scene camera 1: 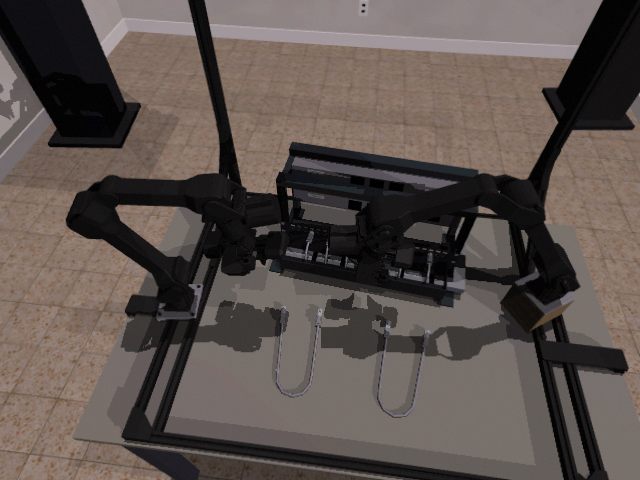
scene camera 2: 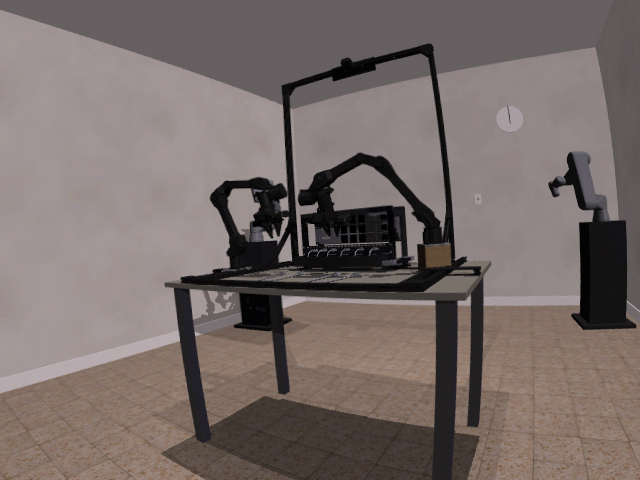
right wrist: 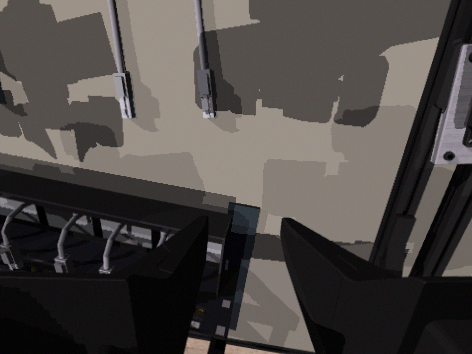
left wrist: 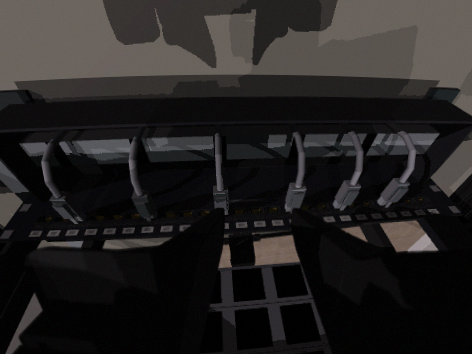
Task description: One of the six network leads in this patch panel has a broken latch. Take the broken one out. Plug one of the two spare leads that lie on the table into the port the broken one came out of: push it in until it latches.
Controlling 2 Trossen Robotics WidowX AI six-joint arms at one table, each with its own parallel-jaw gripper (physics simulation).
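Places are measured from the left arm's base along level axes (x down, y ahead, z right), in metres.
Where they show: left gripper, fingertip midpoint: [scene camera 2: 333, 236] [left wrist: 257, 216]; right gripper, fingertip midpoint: [scene camera 1: 257, 263] [scene camera 2: 275, 237] [right wrist: 244, 225]; left arm's base, link origin: [scene camera 1: 545, 289] [scene camera 2: 433, 243]; right arm's base, link origin: [scene camera 1: 179, 300] [scene camera 2: 237, 268].
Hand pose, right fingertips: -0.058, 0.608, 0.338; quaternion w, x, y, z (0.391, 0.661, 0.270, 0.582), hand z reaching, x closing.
Note:
Things, the pixels of their centre, and the offset from my right fingertips, as dx, dy, dz.
- patch panel, body centre: [left wrist: 246, 148] [right wrist: 58, 220] [scene camera 1: 362, 265] [scene camera 2: 338, 260] +0.118, -0.272, -0.047
- fourth lead, body centre: [left wrist: 294, 206] [right wrist: 62, 276] +0.067, -0.259, +0.007
The patch panel [scene camera 1: 423, 291] [scene camera 2: 330, 261] [left wrist: 240, 112] [right wrist: 100, 192] stands at the back of the table. Six grey leads sit in its row in the left wrist view, including the third lead from the left [left wrist: 220, 198] and the fourth lead [left wrist: 296, 196]. I cannot tell which latch is broken. Two U-shaped spare leads, one at the left [scene camera 1: 293, 395] and one at the right [scene camera 1: 397, 415], lie flat in front of the panel. My left gripper [left wrist: 257, 216] [scene camera 2: 332, 231] is open above the panel's row. My right gripper [right wrist: 244, 225] [scene camera 2: 275, 232] is open above the panel's picture-left end in scene camera 1.
A dark frame [scene camera 1: 289, 454] runs around the table edge, with tall posts at the back. A rack with square openings rises behind the lead row. A wooden block [scene camera 1: 537, 310] [scene camera 2: 435, 255] is at the left arm's base. The forearms reach in from both sides.

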